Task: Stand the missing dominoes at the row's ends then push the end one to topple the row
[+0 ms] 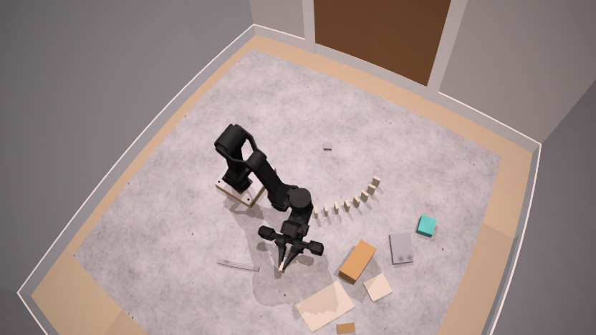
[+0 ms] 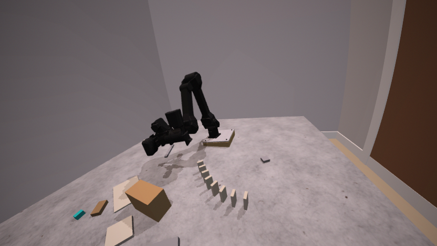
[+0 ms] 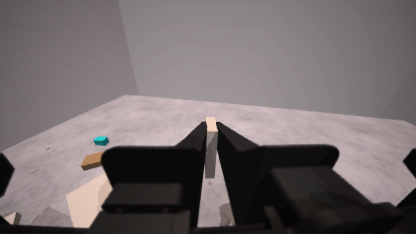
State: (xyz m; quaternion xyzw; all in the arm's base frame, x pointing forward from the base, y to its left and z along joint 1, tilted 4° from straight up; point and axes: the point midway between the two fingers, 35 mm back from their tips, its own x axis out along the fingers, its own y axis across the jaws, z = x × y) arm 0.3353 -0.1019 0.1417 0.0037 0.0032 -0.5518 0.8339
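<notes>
Now: gripper tip 150 mm short of the cream flat panel, 150 mm above it and 10 mm to the right of it. From my gripper tip the other things lie so: orange box 180 mm to the left, 140 mm ahead, 120 mm below; then grey strip 150 mm below, 150 mm behind, 80 mm to the right; then small brown block 250 mm ahead, 150 mm below.
</notes>
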